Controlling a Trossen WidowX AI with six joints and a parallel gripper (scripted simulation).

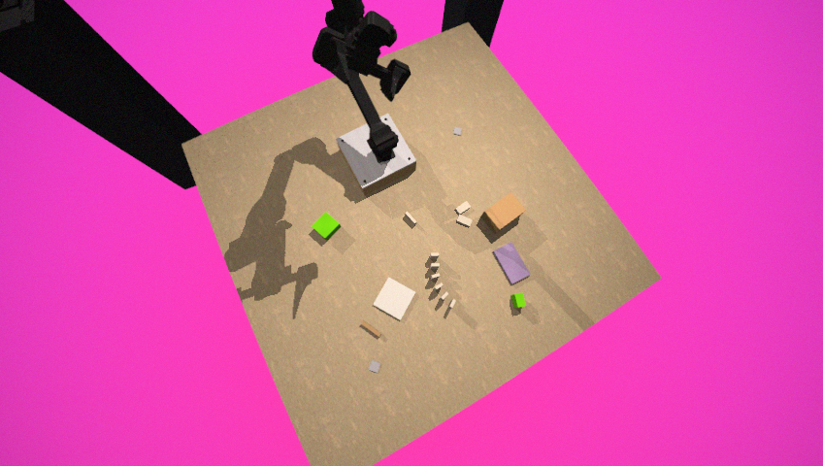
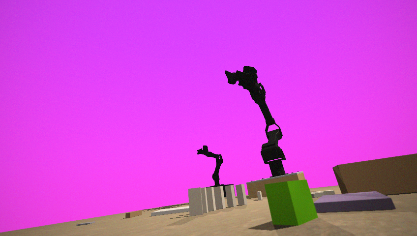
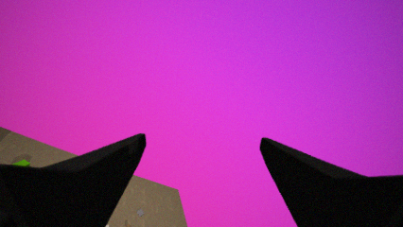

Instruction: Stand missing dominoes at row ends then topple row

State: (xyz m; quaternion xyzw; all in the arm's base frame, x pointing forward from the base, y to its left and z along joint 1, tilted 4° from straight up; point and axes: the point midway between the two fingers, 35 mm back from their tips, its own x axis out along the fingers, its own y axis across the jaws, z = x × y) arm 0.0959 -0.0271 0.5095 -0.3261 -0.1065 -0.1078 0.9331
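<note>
Right now the orange box is 55 cm below my gripper tip, 36 cm to the left of it and 18 cm ahead of it. From my gripper tip the other things lie so: white tile (58 cm below, 31 cm ahead, 9 cm to the right); then large green cube (56 cm below, 22 cm to the right); then brown stick (58 cm below, 37 cm ahead, 19 cm to the right).
</note>
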